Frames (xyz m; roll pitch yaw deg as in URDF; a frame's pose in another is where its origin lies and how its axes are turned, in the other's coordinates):
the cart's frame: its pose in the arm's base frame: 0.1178 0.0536 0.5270 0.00 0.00 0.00
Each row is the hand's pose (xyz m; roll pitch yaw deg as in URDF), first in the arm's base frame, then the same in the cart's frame.
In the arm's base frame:
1: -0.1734 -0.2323 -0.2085 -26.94 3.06 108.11
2: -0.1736 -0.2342 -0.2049 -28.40 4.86 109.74
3: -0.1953 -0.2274 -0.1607 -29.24 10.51 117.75
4: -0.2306 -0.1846 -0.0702 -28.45 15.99 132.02
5: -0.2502 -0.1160 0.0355 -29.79 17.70 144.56
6: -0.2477 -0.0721 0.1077 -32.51 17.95 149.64
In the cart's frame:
1: -0.2912 -0.2859 -0.7355 -26.94 3.06 108.11
2: -0.2914 -0.2878 -0.7319 -28.40 4.86 109.74
3: -0.3131 -0.2810 -0.6877 -29.24 10.51 117.75
4: -0.3484 -0.2382 -0.5972 -28.45 15.99 132.02
5: -0.3680 -0.1696 -0.4915 -29.79 17.70 144.56
6: -0.3655 -0.1257 -0.4193 -32.51 17.95 149.64

